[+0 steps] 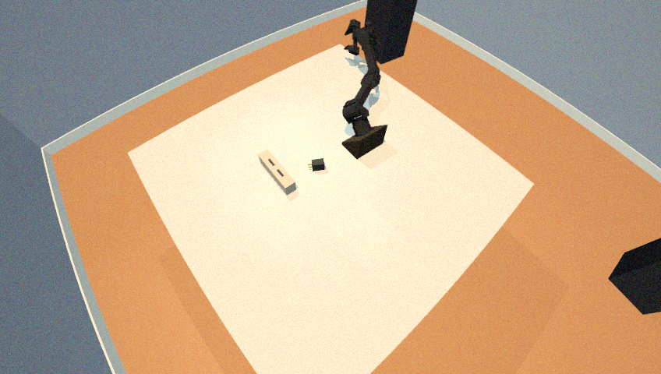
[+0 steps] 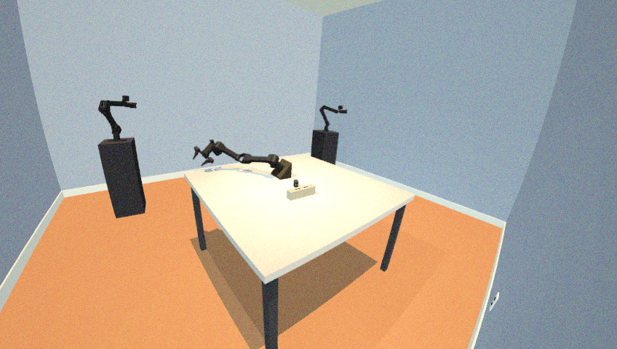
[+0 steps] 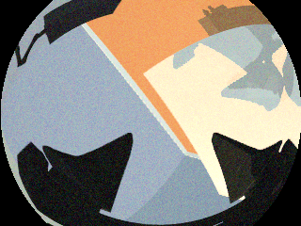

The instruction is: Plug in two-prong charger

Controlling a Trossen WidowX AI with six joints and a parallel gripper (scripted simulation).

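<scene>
Now: the charger 580 mm to the left of my gripper tip, 580 mm ahead of it and 60 mm below it.
</scene>
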